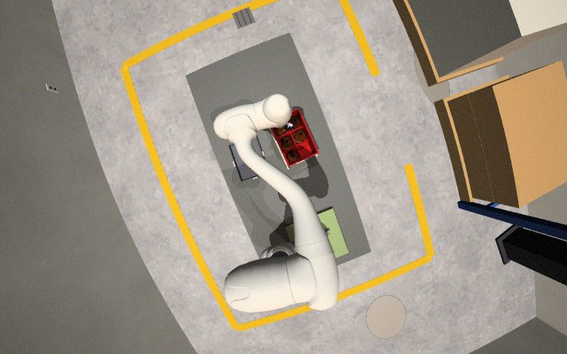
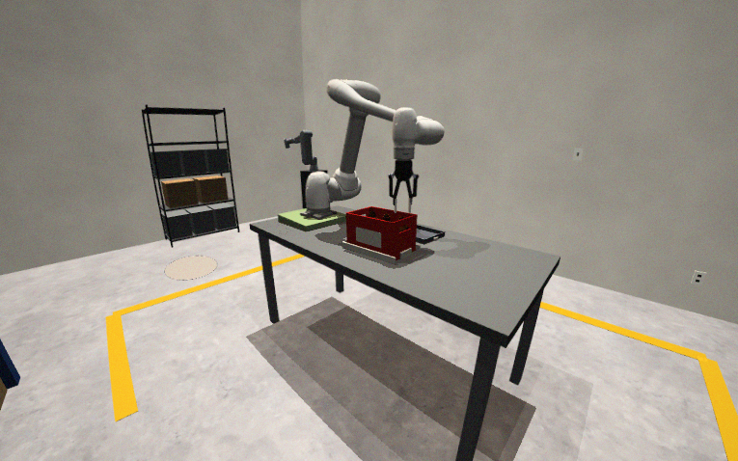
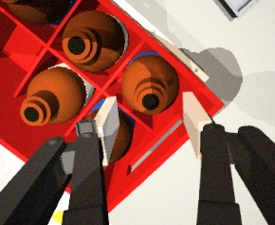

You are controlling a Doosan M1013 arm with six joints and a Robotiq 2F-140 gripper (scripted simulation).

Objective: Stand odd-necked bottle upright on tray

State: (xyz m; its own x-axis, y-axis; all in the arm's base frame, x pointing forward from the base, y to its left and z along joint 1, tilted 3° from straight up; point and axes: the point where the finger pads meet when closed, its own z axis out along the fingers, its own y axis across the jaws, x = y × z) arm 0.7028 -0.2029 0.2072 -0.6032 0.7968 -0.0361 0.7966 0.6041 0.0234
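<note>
Right now the red crate is 90 mm behind my hand, 30 mm to the right of it and 130 mm below it. From my hand the other things lie so: dark grey tray: 40 mm behind, 270 mm to the left, 200 mm below.
</note>
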